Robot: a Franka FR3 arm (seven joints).
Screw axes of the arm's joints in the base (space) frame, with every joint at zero. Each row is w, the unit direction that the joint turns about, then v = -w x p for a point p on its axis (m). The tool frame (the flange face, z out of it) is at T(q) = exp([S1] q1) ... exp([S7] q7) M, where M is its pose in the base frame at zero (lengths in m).
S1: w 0 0 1 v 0.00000 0.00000 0.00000
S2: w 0 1 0 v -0.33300 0.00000 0.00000
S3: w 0 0 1 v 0.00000 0.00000 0.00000
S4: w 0 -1 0 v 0.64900 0.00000 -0.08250
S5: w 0 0 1 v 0.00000 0.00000 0.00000
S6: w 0 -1 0 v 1.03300 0.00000 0.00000
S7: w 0 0 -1 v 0.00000 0.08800 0.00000
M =
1 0 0 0.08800
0 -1 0 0.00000
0 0 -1 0.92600
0 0 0 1
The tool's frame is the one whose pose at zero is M.
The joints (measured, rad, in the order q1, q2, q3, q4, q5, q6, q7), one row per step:
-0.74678 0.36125 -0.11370 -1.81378 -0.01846 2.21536 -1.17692
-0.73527 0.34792 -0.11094 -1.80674 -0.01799 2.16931 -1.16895
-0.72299 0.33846 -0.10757 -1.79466 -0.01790 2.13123 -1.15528
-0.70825 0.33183 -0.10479 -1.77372 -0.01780 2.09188 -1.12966
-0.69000 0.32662 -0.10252 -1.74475 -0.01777 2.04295 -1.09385
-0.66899 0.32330 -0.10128 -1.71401 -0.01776 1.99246 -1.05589
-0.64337 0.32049 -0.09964 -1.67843 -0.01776 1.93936 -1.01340
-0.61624 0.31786 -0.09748 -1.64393 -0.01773 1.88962 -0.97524
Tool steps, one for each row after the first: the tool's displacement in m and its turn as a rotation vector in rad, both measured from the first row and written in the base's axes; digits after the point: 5 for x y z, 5 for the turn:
0.00448 0.00834 0.00747 0.02065 0.01492 0.00367
0.01084 0.01595 0.01555 0.03375 0.02422 0.00389
0.01932 0.02325 0.02587 0.04237 0.03046 -0.00563
0.02946 0.03176 0.03828 0.05203 0.03914 -0.02247
0.04014 0.04145 0.05035 0.06174 0.04993 -0.03972
0.05299 0.05363 0.06426 0.06931 0.06004 -0.05647
0.06604 0.06739 0.07796 0.07513 0.06920 -0.06677

